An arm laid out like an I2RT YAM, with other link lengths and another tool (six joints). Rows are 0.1 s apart.
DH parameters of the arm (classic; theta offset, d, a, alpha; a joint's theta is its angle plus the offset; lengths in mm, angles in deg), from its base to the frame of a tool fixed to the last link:
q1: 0 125.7 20 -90
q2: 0 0 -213.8 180
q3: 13.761 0 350.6 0
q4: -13.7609 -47.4 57.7 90
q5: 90 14.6 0 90
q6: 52.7 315.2 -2 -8.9
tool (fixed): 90 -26 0 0
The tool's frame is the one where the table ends.
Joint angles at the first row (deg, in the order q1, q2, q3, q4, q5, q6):
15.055 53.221 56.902 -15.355 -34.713 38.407
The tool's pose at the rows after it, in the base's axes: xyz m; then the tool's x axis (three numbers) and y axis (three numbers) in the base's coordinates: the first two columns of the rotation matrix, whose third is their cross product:
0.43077, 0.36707, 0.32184, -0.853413, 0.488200, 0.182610, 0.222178, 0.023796, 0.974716
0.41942, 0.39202, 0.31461, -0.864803, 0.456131, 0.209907, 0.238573, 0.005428, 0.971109
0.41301, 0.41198, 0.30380, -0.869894, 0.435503, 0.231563, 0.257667, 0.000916, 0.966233
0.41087, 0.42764, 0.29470, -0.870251, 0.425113, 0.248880, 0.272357, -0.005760, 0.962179
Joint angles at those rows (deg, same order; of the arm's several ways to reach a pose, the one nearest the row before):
19.794 54.126 55.509 -12.007 -32.511 40.893
23.426 55.078 54.243 -8.880 -31.013 43.319
26.274 56.915 53.797 -6.645 -29.573 44.781
28.497 58.982 53.695 -4.364 -28.058 46.100

